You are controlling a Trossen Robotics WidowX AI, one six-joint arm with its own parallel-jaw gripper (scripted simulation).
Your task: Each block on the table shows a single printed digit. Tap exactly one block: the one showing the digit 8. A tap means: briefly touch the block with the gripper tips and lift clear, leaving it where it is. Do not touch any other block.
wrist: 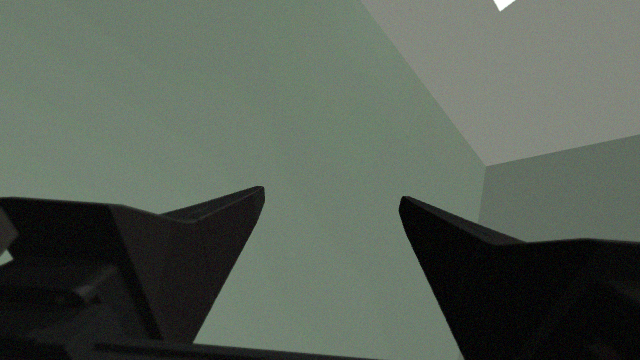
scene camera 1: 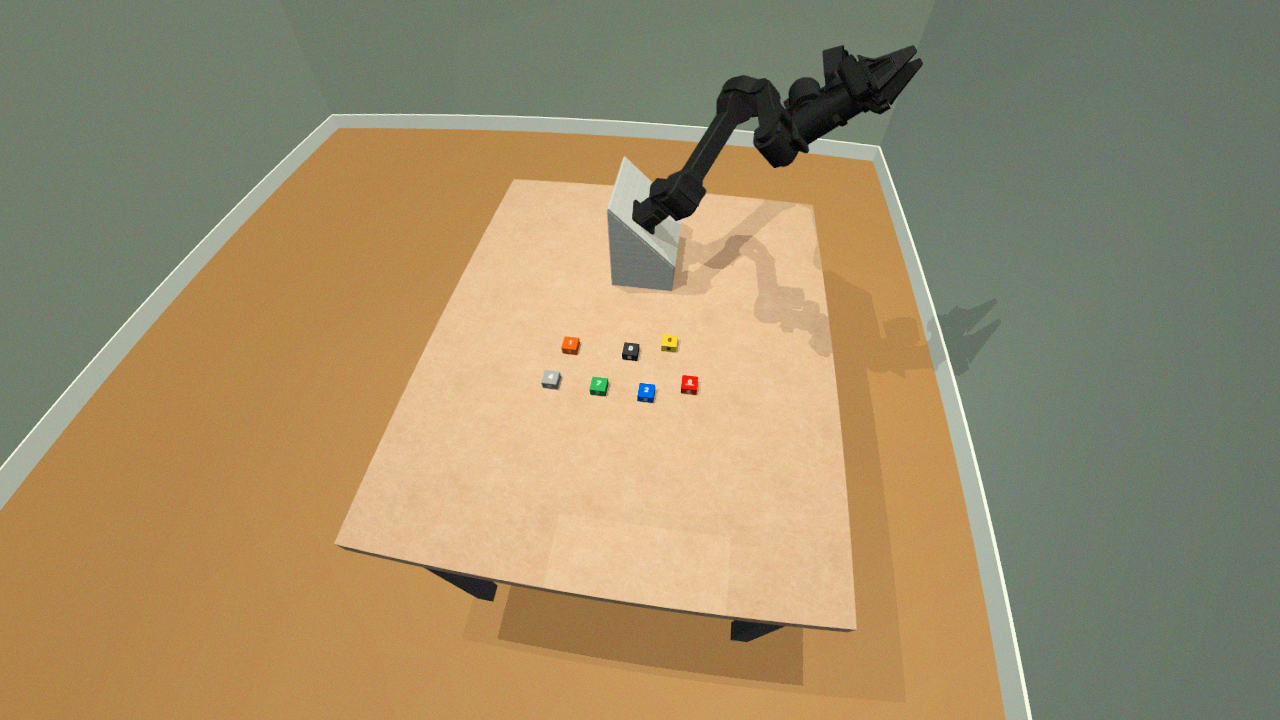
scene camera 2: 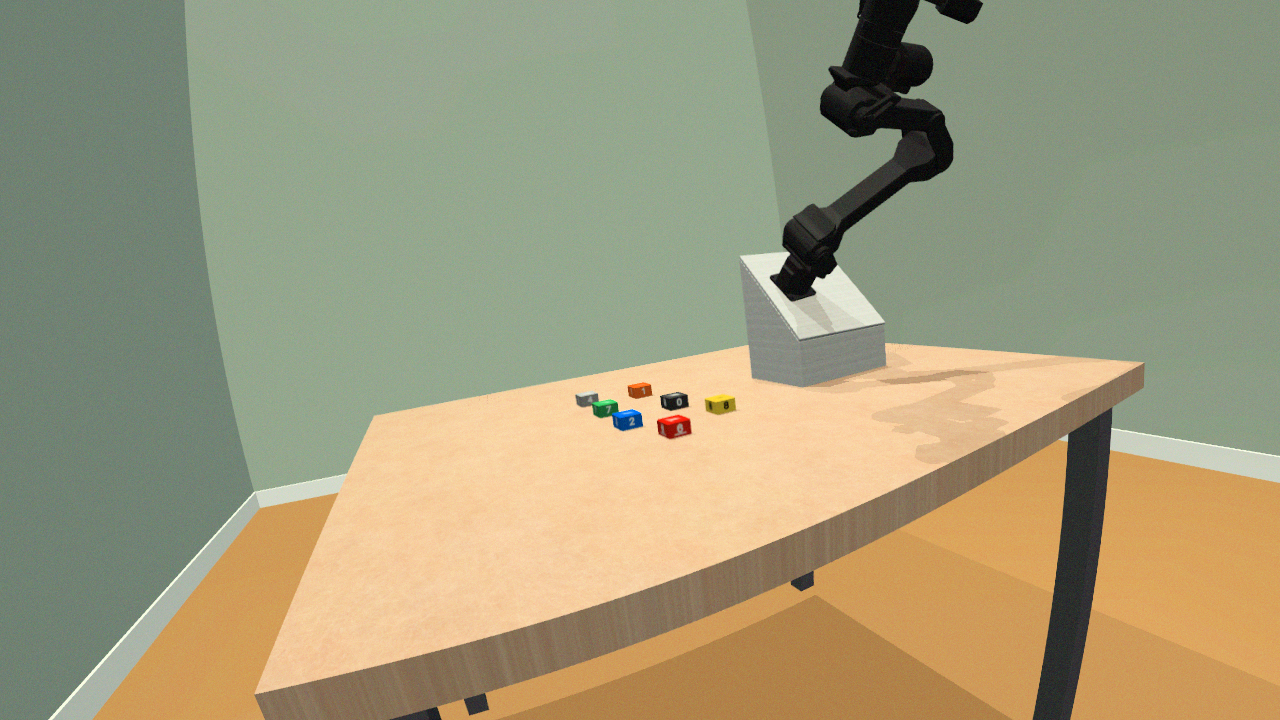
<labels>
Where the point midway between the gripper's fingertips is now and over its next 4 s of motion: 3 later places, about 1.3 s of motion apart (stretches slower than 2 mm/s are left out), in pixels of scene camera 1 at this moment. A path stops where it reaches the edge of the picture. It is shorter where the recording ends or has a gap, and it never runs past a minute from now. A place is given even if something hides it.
The gripper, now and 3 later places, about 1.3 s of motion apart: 919,54; 553,339; 602,315; 666,306
</labels>
